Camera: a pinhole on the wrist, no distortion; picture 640 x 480 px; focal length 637.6 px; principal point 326.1 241.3 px. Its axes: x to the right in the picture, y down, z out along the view. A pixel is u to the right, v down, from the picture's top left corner.
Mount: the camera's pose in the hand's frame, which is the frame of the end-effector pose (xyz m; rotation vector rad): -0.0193 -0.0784 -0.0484 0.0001 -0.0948 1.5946
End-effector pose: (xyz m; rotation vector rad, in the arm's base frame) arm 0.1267 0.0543 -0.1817 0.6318 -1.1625 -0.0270
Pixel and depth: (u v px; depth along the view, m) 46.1 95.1 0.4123
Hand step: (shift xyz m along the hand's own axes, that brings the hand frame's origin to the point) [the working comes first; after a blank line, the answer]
In the camera's frame: -0.1811 -0.0945 0.4123

0.0554 -0.2820 0.3574
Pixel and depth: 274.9 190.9 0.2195
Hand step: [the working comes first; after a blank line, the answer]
In the camera's frame: -0.0176 -0.0174 0.2195

-0.0145 -0.1090 0.1703
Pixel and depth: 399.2 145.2 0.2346
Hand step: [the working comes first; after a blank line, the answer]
In the camera's frame: 0.0269 -0.0354 0.2346

0.0014 -0.0650 0.1891
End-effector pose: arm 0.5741 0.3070 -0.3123 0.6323 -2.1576 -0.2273
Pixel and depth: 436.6 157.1 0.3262
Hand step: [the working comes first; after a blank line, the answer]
In the camera's frame: 0.0565 -0.0431 0.3262

0.0029 -0.0409 0.2826
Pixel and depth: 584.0 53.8 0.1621
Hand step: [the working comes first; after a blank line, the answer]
In the camera's frame: 0.0656 -0.0477 0.1621

0.0169 -0.0217 0.1199
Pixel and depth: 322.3 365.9 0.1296
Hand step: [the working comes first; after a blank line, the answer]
In the camera's frame: -0.0008 0.0253 0.1296

-0.0522 -0.0876 0.0791
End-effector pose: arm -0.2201 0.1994 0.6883 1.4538 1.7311 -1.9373
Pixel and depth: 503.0 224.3 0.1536
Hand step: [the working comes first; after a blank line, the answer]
In the camera's frame: 0.0426 -0.0041 0.1536

-0.0254 -0.0451 0.1074
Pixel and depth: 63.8 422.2 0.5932
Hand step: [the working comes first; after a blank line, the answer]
In the camera's frame: -0.2440 0.1683 0.5932

-0.2159 -0.3619 0.5179
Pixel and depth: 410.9 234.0 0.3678
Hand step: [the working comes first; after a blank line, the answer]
In the camera's frame: 0.0489 -0.0042 0.3678

-0.0382 -0.0519 0.3212
